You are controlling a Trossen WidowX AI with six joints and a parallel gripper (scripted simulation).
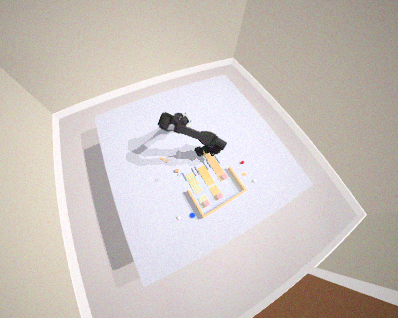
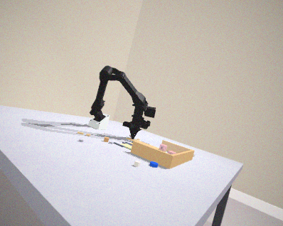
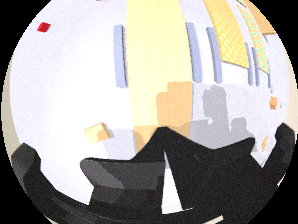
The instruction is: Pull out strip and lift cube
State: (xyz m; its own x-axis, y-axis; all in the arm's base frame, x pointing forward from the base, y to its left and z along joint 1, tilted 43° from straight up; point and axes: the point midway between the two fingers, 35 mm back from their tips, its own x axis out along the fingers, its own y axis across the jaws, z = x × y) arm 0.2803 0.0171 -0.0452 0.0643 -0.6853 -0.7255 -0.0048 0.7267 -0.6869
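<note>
Right now my gripper tip is 100 mm short of the pale yellow strip. Round my gripper tip: blue disc (330 mm ahead, 290 mm to the right); then small red piece (180 mm ahead, 180 mm to the left, 10 mm above).
</note>
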